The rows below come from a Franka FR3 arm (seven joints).
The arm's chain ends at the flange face. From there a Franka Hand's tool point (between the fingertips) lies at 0.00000 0.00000 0.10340 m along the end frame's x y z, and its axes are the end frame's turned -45 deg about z.
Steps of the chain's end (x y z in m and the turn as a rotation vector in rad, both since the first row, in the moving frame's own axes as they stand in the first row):
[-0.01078, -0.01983, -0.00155, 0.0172, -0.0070, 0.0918]
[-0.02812, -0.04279, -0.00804, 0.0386, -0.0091, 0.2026]
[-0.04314, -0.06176, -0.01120, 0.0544, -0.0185, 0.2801]
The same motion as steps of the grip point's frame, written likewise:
[0.00723, -0.02338, -0.00157, 0.0171, 0.0072, 0.0918]
[0.01287, -0.05339, -0.00812, 0.0337, 0.0209, 0.2026]
[0.01650, -0.07907, -0.01137, 0.0515, 0.0254, 0.2801]

